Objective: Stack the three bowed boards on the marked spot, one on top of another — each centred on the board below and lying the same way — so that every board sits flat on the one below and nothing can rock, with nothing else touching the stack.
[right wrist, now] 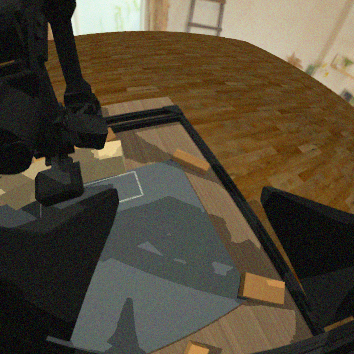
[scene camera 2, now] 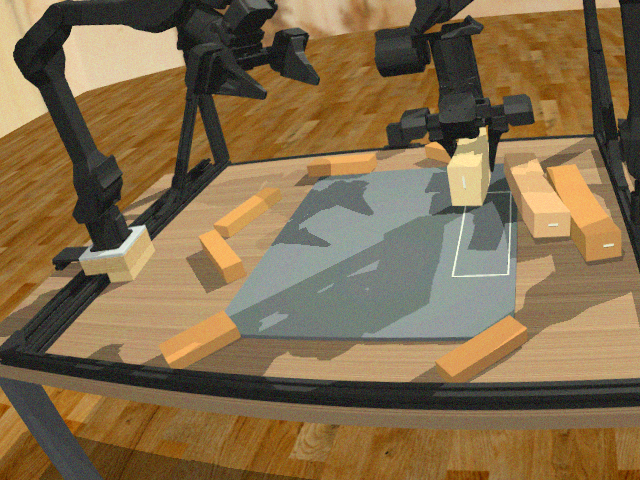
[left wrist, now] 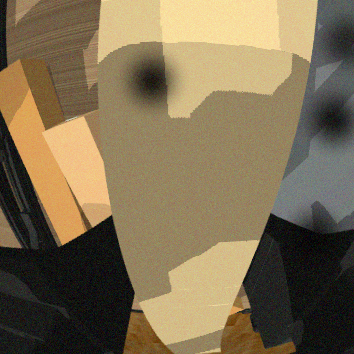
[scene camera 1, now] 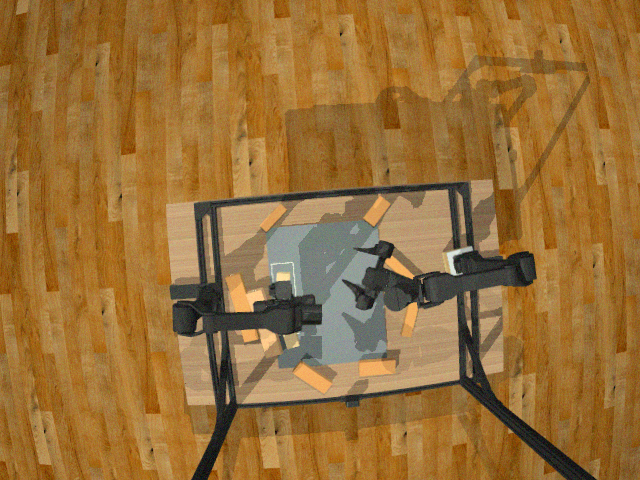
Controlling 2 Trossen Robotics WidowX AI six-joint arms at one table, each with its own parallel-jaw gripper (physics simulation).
Scene:
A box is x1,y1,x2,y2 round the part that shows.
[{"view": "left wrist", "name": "my left gripper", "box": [0,213,353,353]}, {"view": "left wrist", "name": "pale bowed board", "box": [97,0,316,353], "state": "held by my left gripper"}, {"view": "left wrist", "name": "orange bowed board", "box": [0,59,91,244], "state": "on the table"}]

